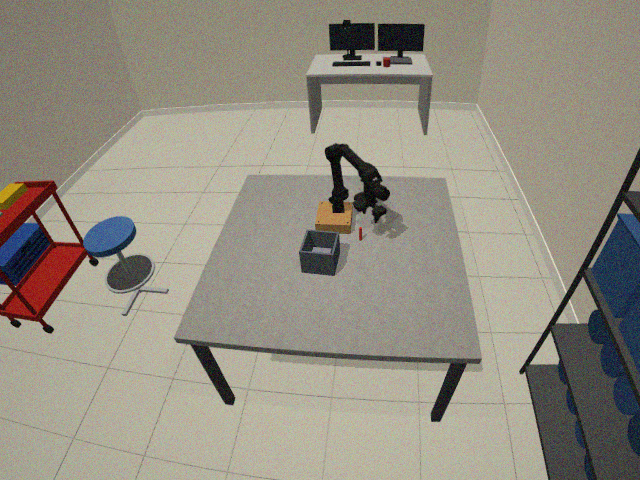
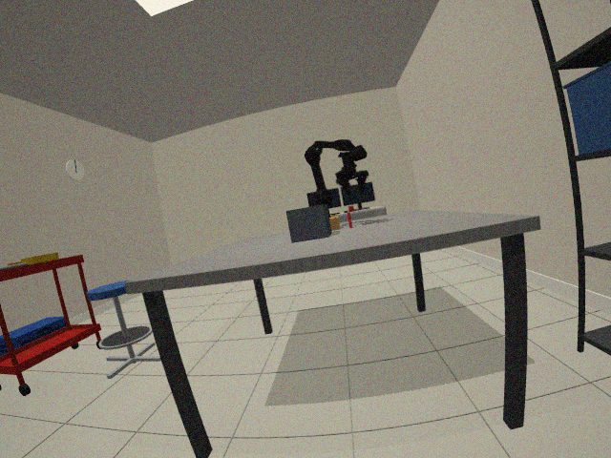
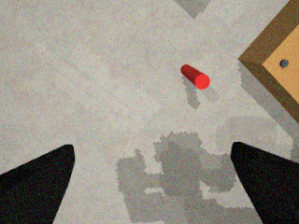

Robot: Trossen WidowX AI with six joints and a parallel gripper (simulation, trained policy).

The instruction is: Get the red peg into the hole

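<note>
My gripper tip is now 3 cm past the red peg, 4 cm to the left of it and 12 cm above it. Also, from my gripper tip: plate (13 cm ahead, 25 cm to the right, 12 cm below).
</note>
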